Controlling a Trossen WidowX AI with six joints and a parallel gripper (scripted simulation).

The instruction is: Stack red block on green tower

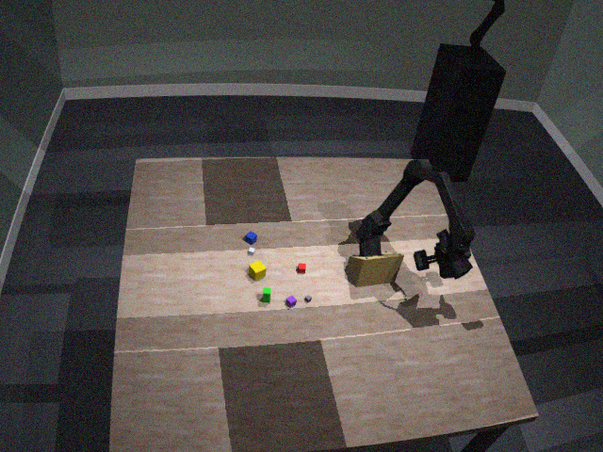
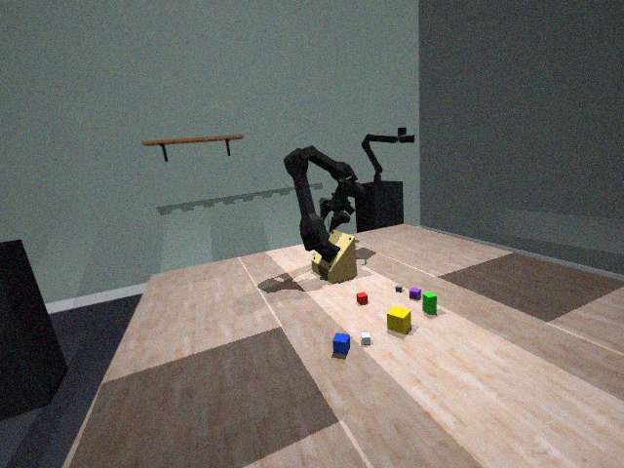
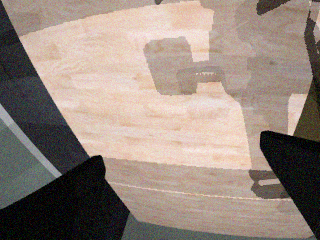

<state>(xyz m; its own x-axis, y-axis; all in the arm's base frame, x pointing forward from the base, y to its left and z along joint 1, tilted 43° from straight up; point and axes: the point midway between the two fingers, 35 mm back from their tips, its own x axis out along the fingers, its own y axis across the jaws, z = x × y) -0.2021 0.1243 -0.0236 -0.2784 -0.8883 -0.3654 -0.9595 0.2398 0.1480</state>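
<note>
Right now my gripper tip is 44 cm short of the red cube, 12 cm to the left of it and 11 cm above it. Also, from my gripper tip: dark cube (44 cm ahead, 12 cm below); purple cube (50 cm ahead, 11 cm below, 1 cm to the left); yellow cube (59 cm ahead, 12 cm to the right, 10 cm below).
</note>
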